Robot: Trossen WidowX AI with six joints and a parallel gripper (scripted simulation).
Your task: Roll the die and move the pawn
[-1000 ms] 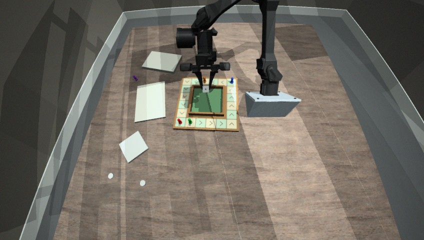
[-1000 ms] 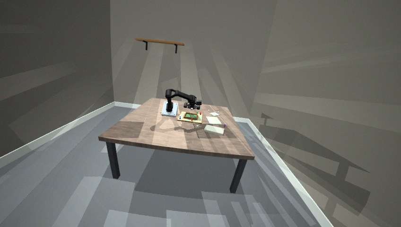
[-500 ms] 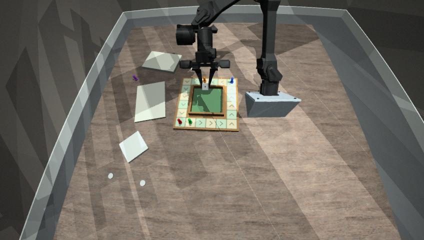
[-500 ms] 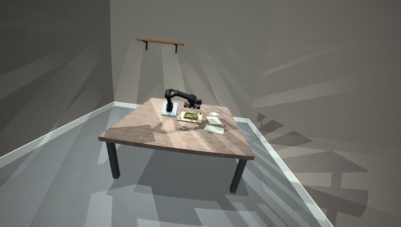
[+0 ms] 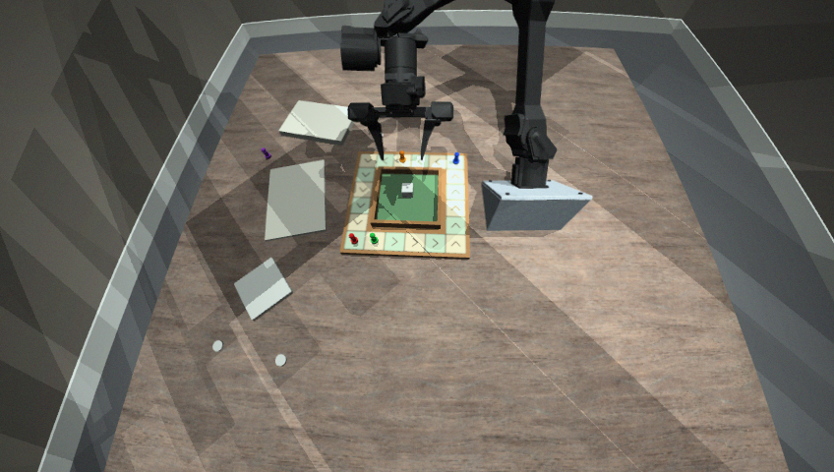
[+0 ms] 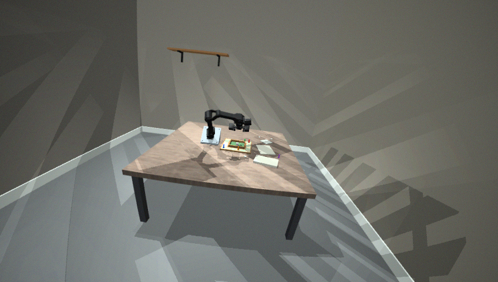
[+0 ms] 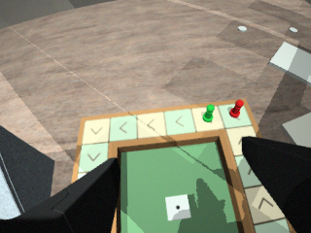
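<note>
My gripper tip is now 13 cm above the orange pawn, 12 cm to the left of it and 1 cm short of it. From my gripper tip the other things lie so: green pawn (13 cm below, 10 cm to the left, 7 cm ahead); red pawn (13 cm below, 12 cm ahead, 10 cm to the left); white die (13 cm below, 1 cm to the right).
</note>
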